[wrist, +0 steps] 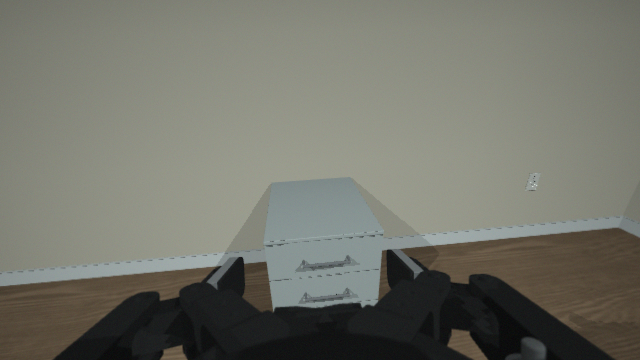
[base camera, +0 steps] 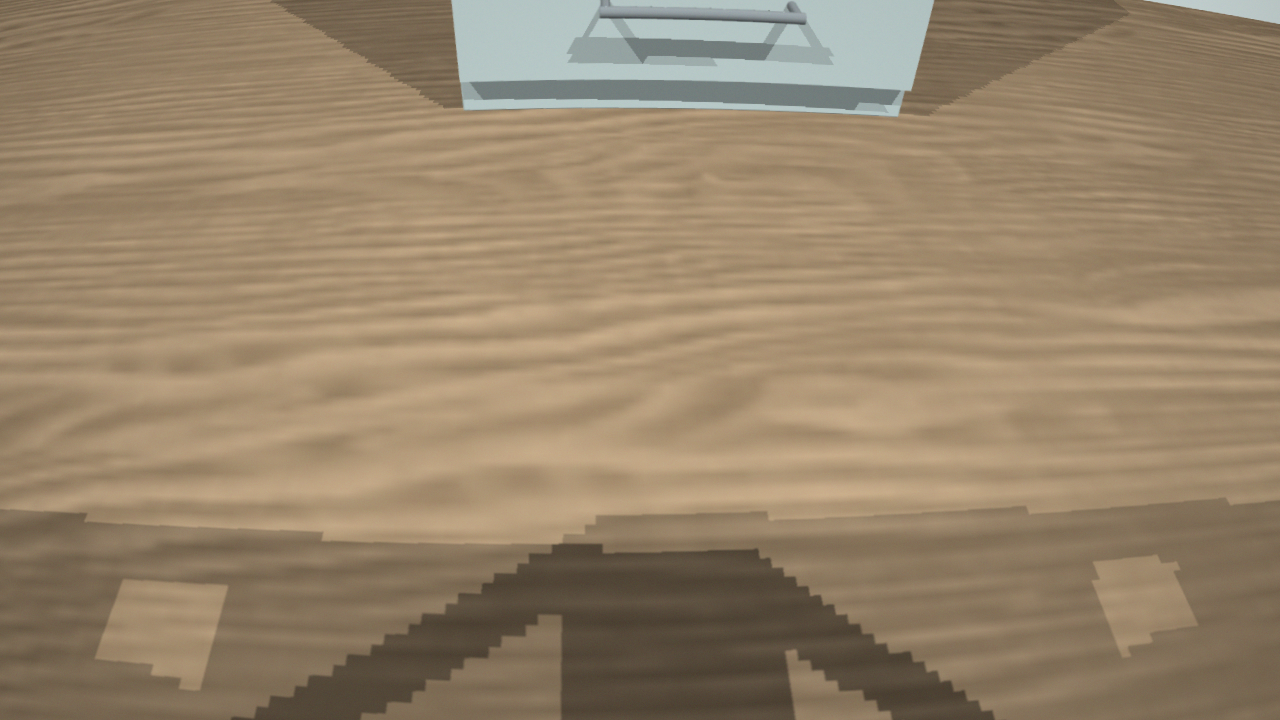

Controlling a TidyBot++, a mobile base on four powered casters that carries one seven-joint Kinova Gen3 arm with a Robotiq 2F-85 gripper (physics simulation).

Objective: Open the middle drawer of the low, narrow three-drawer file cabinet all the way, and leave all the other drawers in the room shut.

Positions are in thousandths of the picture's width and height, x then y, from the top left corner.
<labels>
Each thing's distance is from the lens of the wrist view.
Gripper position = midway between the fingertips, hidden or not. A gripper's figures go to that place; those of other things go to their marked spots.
my gripper (wrist: 495, 749): 16 cm
middle drawer (wrist: 504, 807): 106 cm
</labels>
